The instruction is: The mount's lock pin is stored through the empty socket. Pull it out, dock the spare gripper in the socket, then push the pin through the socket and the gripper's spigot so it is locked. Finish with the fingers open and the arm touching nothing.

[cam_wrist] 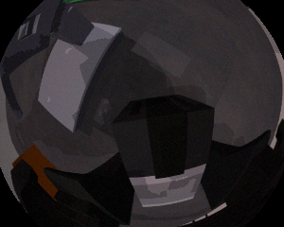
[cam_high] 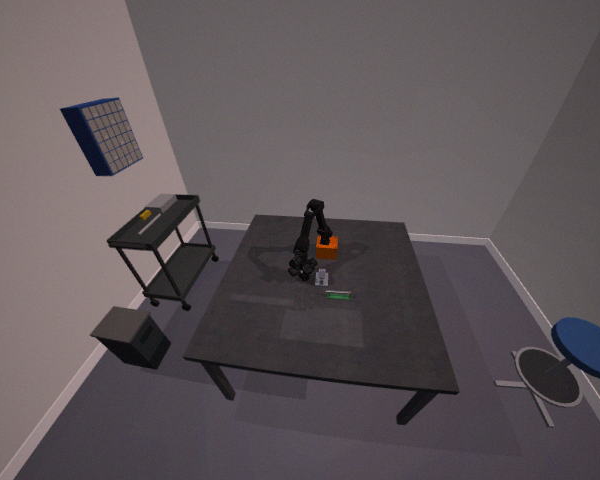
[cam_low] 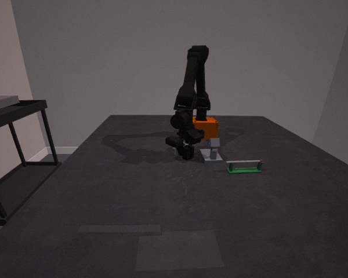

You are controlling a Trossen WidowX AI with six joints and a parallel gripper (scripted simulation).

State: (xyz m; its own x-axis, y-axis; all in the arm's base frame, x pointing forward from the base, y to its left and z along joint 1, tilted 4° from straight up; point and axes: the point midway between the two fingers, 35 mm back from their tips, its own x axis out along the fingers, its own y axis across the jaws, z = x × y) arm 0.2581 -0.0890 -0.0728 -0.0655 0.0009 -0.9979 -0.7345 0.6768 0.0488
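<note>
My gripper tip is now 120 mm to the right of the grey mount, 40 mm below it and 10 mm short of it. Also, from my gripper tip: spare gripper 20 mm above, 10 mm to the right, 10 mm behind; then green cradle 250 mm to the left, 100 mm ahead, 10 mm above.
</note>
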